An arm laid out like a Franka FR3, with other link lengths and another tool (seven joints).
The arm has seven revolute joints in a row. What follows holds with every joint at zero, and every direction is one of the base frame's. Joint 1 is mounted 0.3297 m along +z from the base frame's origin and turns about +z. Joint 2 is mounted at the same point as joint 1 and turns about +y. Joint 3 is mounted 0.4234 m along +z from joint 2 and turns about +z. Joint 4 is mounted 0.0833 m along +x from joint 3 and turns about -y. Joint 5 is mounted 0.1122 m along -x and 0.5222 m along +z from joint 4 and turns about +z. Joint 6 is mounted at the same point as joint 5 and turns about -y. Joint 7 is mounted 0.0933 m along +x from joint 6 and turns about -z. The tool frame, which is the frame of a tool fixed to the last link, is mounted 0.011 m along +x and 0.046 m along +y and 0.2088 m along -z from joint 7; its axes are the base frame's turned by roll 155.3, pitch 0 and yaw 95.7 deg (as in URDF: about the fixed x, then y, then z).
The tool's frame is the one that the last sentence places.
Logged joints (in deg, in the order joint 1, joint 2, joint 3, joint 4, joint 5, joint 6, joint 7), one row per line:
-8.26 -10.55 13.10 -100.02 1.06 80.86 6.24
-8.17 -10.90 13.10 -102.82 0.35 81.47 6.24
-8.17 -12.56 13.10 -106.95 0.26 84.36 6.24
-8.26 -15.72 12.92 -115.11 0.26 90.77 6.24
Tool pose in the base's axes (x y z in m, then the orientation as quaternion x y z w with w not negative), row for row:
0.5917 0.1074 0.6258 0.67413 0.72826 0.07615 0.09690
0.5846 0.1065 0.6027 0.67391 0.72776 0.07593 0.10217
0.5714 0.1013 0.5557 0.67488 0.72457 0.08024 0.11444
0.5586 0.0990 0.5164 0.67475 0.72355 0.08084 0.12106
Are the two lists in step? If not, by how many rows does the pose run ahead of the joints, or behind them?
The pose runs 1 row ahead of the joints: the pose in row i belongs to the joints in row i + 1.
